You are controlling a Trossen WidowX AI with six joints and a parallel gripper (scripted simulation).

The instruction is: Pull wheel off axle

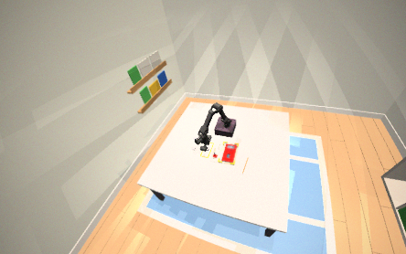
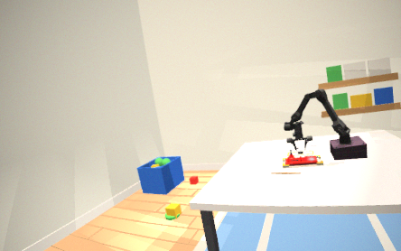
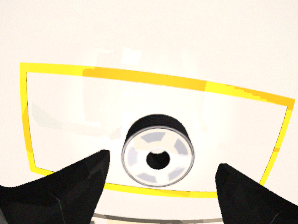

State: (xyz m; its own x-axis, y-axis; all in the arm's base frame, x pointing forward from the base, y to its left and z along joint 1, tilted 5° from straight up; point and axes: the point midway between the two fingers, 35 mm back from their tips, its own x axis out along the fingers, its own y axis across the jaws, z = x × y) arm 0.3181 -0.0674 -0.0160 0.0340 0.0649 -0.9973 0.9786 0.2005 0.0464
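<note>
My gripper tip is 1 cm above the wheel. The rest, counted from my gripper tip: thin stick (1 cm ahead, 41 cm to the left, 2 cm below).
</note>
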